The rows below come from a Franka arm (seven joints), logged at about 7 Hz.
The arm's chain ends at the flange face. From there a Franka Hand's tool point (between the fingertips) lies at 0.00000 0.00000 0.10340 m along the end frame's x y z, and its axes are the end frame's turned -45 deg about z.
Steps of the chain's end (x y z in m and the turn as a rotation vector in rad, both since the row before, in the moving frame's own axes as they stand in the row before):
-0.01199 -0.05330 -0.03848 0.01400 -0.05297 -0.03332
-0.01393 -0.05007 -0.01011 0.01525 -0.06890 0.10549
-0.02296 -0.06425 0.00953 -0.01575 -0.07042 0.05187
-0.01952 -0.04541 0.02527 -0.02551 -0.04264 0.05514
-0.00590 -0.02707 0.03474 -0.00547 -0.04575 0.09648
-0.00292 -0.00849 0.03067 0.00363 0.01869 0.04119
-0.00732 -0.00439 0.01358 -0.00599 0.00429 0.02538
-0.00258 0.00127 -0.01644 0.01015 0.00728 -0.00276
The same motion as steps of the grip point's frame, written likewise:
0.02628 -0.05101 -0.03864 0.04735 -0.02756 -0.03332
0.02197 -0.05160 -0.01037 0.05950 -0.03794 0.10549
0.02301 -0.06582 0.00926 0.03866 -0.06093 0.05187
0.01336 -0.04730 0.02514 0.01211 -0.04819 0.05514
0.01137 -0.02643 0.03463 0.02848 -0.03622 0.09648
0.00555 -0.00693 0.03065 -0.01065 0.01578 0.04119
-0.00221 -0.00753 0.01358 -0.00727 -0.00120 0.02538
-0.00145 -0.00114 -0.01645 0.00203 0.01232 -0.00276

